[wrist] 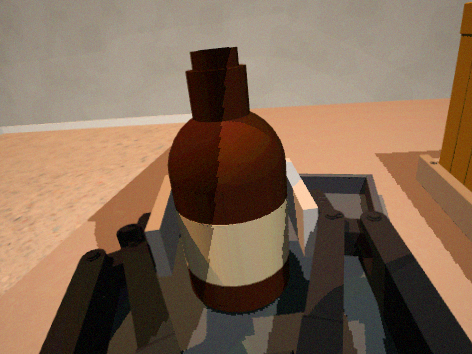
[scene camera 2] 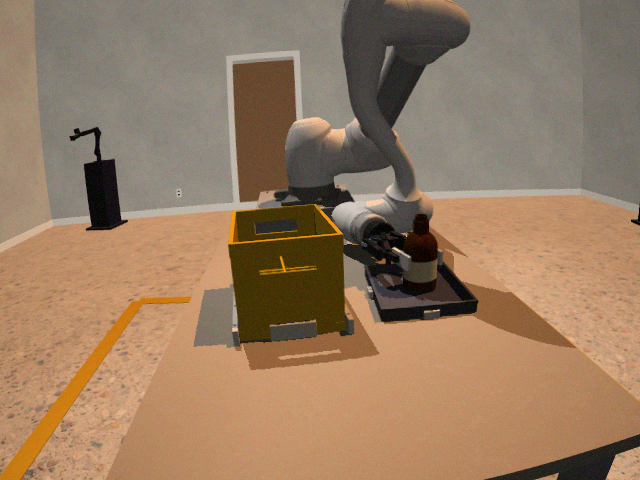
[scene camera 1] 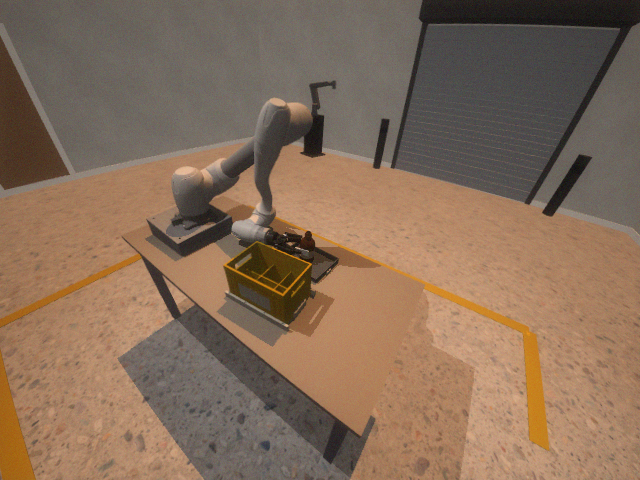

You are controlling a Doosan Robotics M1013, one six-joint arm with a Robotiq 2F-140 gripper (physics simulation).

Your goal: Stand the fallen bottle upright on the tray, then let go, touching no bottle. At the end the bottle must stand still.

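Places are measured from the arm's base along level axes (x ahead, y left, z up), in metres.
Where they show: gripper, between the fingertips: (scene camera 2: pixel 425 261) (scene camera 1: pixel 311 248); arm's base, origin of its link: (scene camera 2: pixel 312 198) (scene camera 1: pixel 196 217).
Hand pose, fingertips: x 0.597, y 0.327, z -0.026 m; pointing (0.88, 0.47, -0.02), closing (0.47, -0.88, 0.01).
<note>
Things, the pixels of their top centre, and the offset from my fingertips. Level surfaces: height alone.
- brown bottle, centre of its top: (wrist: pixel 210 48) (scene camera 2: pixel 421 214) (scene camera 1: pixel 308 232) 0.018 m back, 0.010 m right, 0.094 m up
- tray, centre of its top: (wrist: pixel 255 245) (scene camera 2: pixel 416 281) (scene camera 1: pixel 307 257) 0.006 m back, 0.018 m right, 0.046 m down
- yellow crate, centre of its top: (scene camera 2: pixel 279 220) (scene camera 1: pixel 268 264) 0.066 m ahead, 0.284 m right, 0.104 m up
- table, height of its surface: 0.071 m down
The brown bottle (scene camera 1: pixel 308 242) (scene camera 2: pixel 420 250) (wrist: pixel 230 170) with a cream label stands upright, or very nearly so, in scene camera 2. It is at the tray (scene camera 1: pixel 328 268) (scene camera 2: pixel 429 311) (wrist: pixel 337 176), inside its walls; whether its base touches the tray floor I cannot tell exactly. My gripper (scene camera 2: pixel 423 258) (wrist: pixel 230 185) reaches in low from the side of the arm's base. It is shut on the bottle, with one pale finger pad on each side of the body at about label height.
A yellow crate (scene camera 1: pixel 268 284) (scene camera 2: pixel 289 294) (wrist: pixel 457 110) with inner dividers stands beside the tray, held by low pale brackets on the table (scene camera 1: pixel 356 335) (scene camera 2: pixel 361 413). Its near side rises well above the tray walls. The arm's wrist lies low behind the tray.
</note>
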